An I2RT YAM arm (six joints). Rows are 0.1 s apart.
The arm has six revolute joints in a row. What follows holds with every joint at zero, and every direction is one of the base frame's.
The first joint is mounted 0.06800 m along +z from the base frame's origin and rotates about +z.
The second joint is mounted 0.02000 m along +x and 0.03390 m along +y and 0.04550 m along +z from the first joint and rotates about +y.
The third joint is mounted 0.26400 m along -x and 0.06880 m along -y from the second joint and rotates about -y.
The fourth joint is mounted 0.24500 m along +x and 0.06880 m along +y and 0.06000 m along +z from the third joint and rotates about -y.
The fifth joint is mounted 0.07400 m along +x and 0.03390 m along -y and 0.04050 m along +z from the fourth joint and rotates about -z.
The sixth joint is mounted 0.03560 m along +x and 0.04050 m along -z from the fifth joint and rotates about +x.
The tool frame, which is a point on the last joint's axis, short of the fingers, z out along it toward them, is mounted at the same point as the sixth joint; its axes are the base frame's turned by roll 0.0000, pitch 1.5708 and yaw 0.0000 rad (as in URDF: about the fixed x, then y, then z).
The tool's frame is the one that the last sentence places.
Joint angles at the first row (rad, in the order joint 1, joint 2, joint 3, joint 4, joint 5, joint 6):
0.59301, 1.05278, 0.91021, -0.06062, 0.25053, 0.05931
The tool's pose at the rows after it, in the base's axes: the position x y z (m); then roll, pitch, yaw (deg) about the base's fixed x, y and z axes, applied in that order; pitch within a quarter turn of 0, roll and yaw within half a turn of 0:
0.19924, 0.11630, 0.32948, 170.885, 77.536, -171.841
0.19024, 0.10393, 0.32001, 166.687, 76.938, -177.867
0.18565, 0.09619, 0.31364, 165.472, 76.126, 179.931
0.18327, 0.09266, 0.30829, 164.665, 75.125, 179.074
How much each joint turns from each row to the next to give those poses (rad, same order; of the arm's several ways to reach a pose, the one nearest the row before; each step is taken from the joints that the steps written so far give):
-0.02556, -0.07103, -0.08783, -0.00211, 0.00550, 0.03282
-0.02521, -0.06349, -0.05927, -0.01171, 0.00400, 0.02126
-0.02142, -0.03555, -0.03237, -0.01575, -0.00614, 0.01045
-0.01127, -0.01712, -0.02022, -0.01254, -0.01256, 0.00922

